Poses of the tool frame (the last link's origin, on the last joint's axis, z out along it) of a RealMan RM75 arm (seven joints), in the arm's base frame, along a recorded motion.
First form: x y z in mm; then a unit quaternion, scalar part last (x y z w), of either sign.
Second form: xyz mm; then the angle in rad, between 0 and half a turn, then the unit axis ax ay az. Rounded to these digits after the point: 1 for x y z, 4 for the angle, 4 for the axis.
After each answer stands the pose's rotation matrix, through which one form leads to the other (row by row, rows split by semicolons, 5 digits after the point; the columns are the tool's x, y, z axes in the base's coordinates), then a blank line. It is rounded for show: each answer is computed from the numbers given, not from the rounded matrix.
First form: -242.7 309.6 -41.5 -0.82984 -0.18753 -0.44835 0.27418
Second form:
-242.7 309.6 -41.5 2.5861 -0.8629 -0.1950 -0.4662
0.52763 0.55710 0.64129; 0.06538 -0.77931 0.62321; 0.84696 -0.28689 -0.44761

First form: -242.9 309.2 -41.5 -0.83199 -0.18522 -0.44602 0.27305
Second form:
-242.9 309.2 -41.5 2.5885 -0.8649 -0.1925 -0.4636
0.53352 0.55177 0.64102; 0.06463 -0.78228 0.61957; 0.84331 -0.28912 -0.45302

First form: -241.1 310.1 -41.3 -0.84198 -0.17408 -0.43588 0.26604
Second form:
-241.1 310.1 -41.3 2.6030 -0.8735 -0.1806 -0.4522
0.55941 0.52507 0.64138; 0.06122 -0.79784 0.59976; 0.82663 -0.29624 -0.47846

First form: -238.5 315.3 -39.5 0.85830 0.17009 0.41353 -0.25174
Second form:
-238.5 315.3 -39.5 2.6326 -0.8869 -0.1758 -0.4273
0.60012 0.50019 0.62424; 0.08377 -0.81539 0.57282; 0.79551 -0.29147 -0.53123

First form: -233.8 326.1 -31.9 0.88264 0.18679 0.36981 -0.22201
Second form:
-233.8 326.1 -31.9 2.6938 -0.9052 -0.1916 -0.3793
0.65670 0.49394 0.56988; 0.16553 -0.83164 0.53007; 0.73576 -0.25376 -0.62790

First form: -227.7 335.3 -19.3 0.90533 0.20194 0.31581 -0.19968
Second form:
-227.7 335.3 -19.3 2.7395 -0.9239 -0.2061 -0.3223
0.71897 0.49176 0.49117; 0.23952 -0.83870 0.48910; 0.65246 -0.23400 -0.72079

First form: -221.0 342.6 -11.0 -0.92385 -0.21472 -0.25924 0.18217
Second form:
-221.0 342.6 -11.0 2.7752 -0.9396 -0.2184 -0.2637
0.77338 0.49119 0.40077; 0.30229 -0.84142 0.44793; 0.55723 -0.22527 -0.79922

